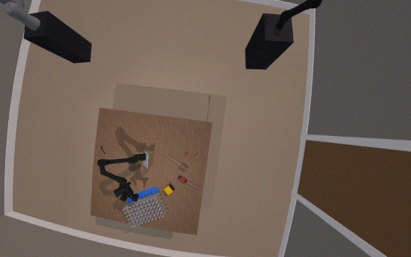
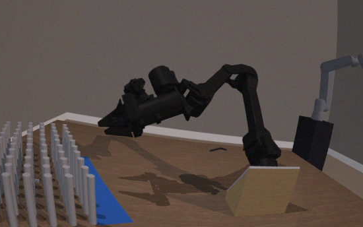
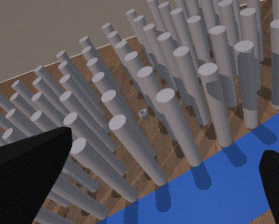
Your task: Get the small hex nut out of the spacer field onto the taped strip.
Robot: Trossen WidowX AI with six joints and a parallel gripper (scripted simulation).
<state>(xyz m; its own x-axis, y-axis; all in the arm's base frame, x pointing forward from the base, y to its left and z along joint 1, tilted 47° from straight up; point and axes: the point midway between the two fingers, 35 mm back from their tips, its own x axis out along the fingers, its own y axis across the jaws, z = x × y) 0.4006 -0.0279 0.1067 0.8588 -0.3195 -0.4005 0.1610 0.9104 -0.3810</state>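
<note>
The wooden-handled rod tool is 37 cm behind my gripper tip, 41 cm to the left of it and 14 cm below it. From my gripper tip the other things lie so: yellow block: 6 cm behind, 33 cm to the left, 13 cm below; small hex nut: 17 cm ahead, 7 cm to the left, 15 cm below; blue taped strip: 3 cm ahead, 1 cm to the left, 15 cm below.
</note>
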